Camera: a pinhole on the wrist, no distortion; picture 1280 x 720 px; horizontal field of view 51.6 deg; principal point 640.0 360.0 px. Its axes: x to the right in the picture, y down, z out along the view. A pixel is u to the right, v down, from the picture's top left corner.
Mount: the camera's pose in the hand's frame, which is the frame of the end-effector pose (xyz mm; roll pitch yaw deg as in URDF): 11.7 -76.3 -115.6 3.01 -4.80 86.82
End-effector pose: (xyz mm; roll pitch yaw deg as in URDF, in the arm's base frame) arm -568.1 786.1 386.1 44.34 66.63 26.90
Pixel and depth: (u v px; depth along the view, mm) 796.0 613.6 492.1
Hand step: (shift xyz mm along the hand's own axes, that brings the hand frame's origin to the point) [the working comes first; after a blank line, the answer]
In the camera's frame: 58.0 94.3 492.1

-55.6 -56.3 383.9
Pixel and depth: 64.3 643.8 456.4
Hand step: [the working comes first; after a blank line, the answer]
In the camera's frame: -198.5 97.8 456.4

-75.0 -308.2 327.1
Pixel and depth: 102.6 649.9 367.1
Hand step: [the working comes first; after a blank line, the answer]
In the camera's frame: -149.0 80.4 367.1

-59.2 -252.2 241.4
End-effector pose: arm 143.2 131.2 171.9 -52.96 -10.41 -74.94
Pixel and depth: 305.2 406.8 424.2
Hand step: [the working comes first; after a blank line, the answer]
In the camera's frame: -107.3 15.0 424.2

11.1 -218.9 298.3
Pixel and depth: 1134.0 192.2 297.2
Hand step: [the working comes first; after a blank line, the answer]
In the camera's frame: 110.9 -37.7 297.2

69.6 6.5 187.5
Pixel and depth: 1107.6 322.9 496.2
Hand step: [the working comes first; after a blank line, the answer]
In the camera's frame: 175.3 -13.9 496.2

59.0 54.5 392.1
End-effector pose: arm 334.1 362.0 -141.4 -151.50 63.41 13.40
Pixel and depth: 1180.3 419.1 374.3
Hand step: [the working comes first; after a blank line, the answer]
In the camera's frame: 152.8 16.7 374.3

21.4 44.2 270.5
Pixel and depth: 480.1 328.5 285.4
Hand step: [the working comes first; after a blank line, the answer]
In the camera's frame: -34.5 -6.8 285.4

30.2 -135.6 165.2
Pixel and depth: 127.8 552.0 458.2
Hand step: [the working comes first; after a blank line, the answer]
In the camera's frame: -177.3 66.5 458.2

-42.5 -288.9 329.0
